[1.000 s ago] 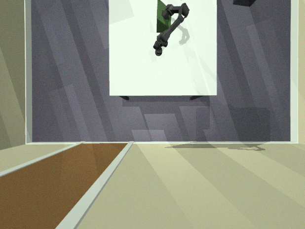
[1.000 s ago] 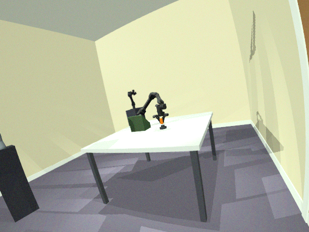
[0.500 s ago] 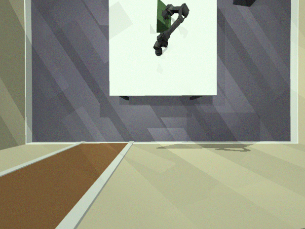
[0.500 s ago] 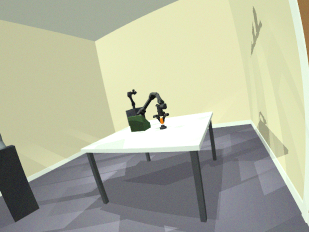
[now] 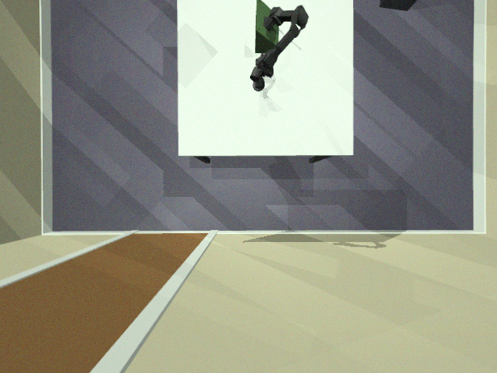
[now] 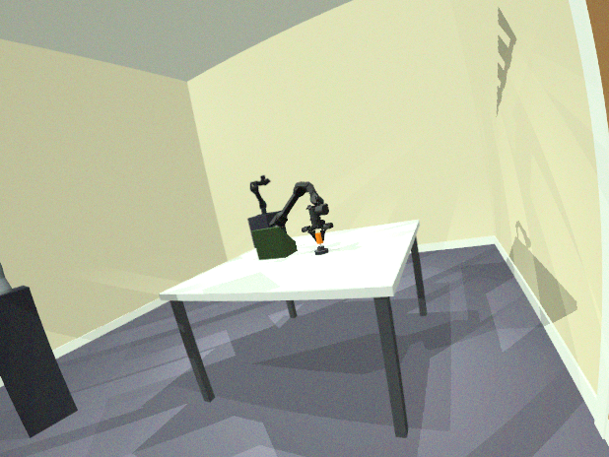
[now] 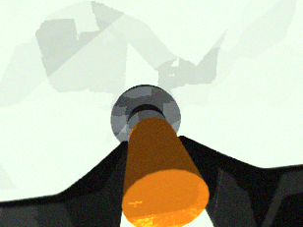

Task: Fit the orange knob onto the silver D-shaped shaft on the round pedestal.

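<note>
Now: gripper tip 4 cm above the pedestal. The rest, counted from my gripper tip: orange knob 3 cm above.
</note>
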